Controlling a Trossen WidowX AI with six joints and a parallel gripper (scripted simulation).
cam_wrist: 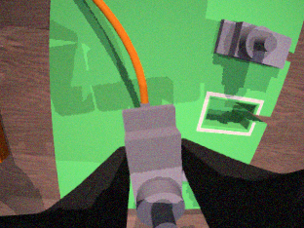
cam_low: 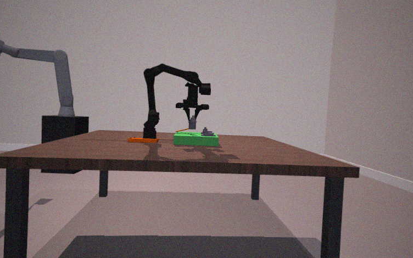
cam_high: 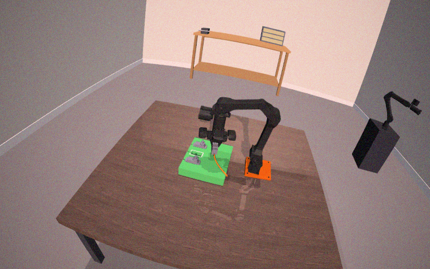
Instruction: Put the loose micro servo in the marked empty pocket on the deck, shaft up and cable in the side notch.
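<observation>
Right now my gripper tip is 10 mm past the green deck and 100 mm above it.
</observation>
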